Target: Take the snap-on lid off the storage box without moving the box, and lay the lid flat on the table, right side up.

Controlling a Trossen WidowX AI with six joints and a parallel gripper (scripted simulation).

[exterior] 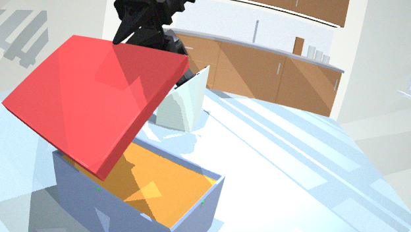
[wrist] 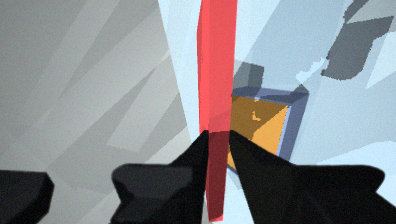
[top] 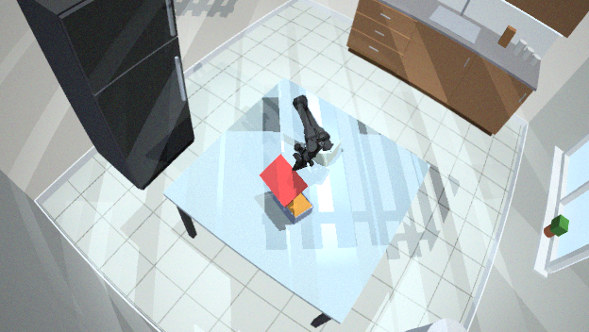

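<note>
Right now my gripper tip is 60 mm short of the red lid, 30 mm to the left of it and 40 mm above it. Round my gripper tip: storage box: 80 mm ahead, 70 mm to the left, 190 mm below.
</note>
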